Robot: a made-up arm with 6 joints. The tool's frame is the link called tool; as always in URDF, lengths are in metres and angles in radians.
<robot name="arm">
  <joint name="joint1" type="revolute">
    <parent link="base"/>
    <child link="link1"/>
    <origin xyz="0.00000 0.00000 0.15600" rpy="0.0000 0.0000 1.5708"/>
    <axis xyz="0 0 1"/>
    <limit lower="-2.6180" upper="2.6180"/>
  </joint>
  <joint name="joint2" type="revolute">
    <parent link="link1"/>
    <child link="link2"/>
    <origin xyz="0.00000 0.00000 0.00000" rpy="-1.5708 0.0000 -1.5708"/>
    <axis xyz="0 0 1"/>
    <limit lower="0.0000" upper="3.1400"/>
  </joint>
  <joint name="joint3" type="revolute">
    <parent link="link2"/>
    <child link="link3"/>
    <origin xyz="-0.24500 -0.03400 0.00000"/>
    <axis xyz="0 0 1"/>
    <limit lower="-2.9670" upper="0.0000"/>
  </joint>
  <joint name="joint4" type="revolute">
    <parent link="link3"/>
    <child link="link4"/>
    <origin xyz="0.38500 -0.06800 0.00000" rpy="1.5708 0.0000 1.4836"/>
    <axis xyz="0 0 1"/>
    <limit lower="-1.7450" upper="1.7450"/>
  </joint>
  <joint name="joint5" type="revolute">
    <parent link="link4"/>
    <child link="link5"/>
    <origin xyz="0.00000 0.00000 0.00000" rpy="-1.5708 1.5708 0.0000"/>
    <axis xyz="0 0 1"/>
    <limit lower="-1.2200" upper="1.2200"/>
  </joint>
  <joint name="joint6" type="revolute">
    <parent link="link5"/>
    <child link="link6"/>
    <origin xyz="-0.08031 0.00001 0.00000" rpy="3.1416 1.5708 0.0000"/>
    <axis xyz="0 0 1"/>
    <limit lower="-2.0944" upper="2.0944"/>
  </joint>
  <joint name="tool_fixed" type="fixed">
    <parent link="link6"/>
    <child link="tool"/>
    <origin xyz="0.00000 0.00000 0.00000" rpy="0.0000 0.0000 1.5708"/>
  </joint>
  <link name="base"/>
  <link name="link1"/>
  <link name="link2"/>
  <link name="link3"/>
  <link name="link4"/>
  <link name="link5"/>
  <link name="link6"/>
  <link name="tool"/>
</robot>
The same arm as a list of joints. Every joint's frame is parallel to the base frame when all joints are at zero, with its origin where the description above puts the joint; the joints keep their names.
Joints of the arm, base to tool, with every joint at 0 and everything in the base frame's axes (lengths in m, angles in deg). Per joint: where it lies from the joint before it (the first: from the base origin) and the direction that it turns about. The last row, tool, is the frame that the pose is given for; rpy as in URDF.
joint1: axis 0 0 1 offset 0 0 0.156
joint2: axis 0 1 0 offset 0 0 0
joint3: axis 0 1 0 offset -0.245 0 0.034
joint4: axis 0.9962 0 0.0871 offset 0.385 0 0.068
joint5: axis 0 1 0 offset 0 0 0
joint6: axis 0.9962 0 0.0871 offset 0.08 0 0.007
tool: offset 0 0 0 rpy 0 85 0
Joint limits (deg, base to tool): -150..150 0..179.91 -170..0 -99.98..99.98 -69.9..69.9 -120..120

